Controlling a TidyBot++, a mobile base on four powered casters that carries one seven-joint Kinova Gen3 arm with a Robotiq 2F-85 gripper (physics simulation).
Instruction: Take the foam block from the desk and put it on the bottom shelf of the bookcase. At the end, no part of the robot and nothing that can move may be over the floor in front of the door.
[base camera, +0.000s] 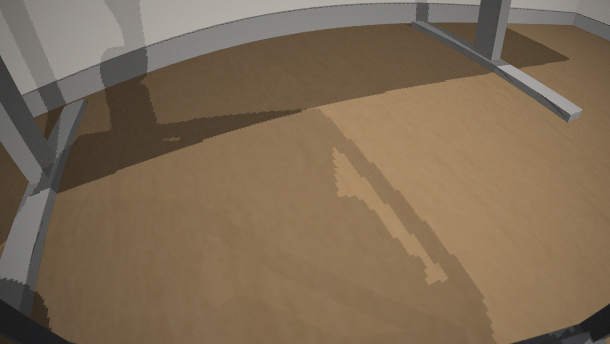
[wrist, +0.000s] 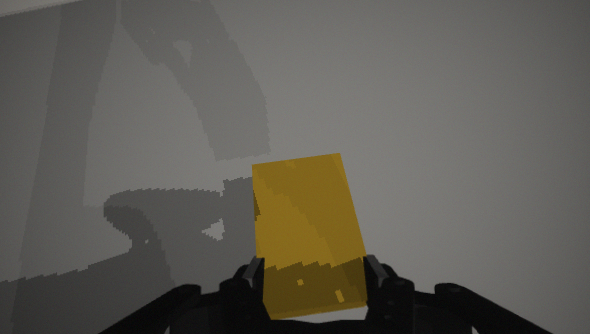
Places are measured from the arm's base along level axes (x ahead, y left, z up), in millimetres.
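Pixels of known places: gripper, fingertip midpoint: (wrist: 313, 272).
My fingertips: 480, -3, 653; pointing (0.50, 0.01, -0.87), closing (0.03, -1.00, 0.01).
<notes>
Behind a point stands the place of what it marks, as x, y, z.
The yellow foam block (wrist: 305, 210) @(513, 2, 665) is in the lower middle of the wrist view, with its near part between the two black fingers. My gripper (wrist: 313, 272) @(480, -3, 653) is shut on it, one finger pressed against each side. The grey desk top (wrist: 450, 125) @(669, -169, 553) lies beneath the block and carries shadows of the arm and gripper at the left. How far the block's underside is from the desk top is hard to tell. The bookcase and the door do not show in either view.
In the base camera view, a grey desk leg with a long foot (base camera: 37, 220) stands at the left, and another foot (base camera: 542, 92) stands at the upper right. The brown floor (base camera: 280, 210) @(412, 53, -396) lies between them. A wall with a grey baseboard (base camera: 225, 32) @(1088, 263, -339) runs behind.
</notes>
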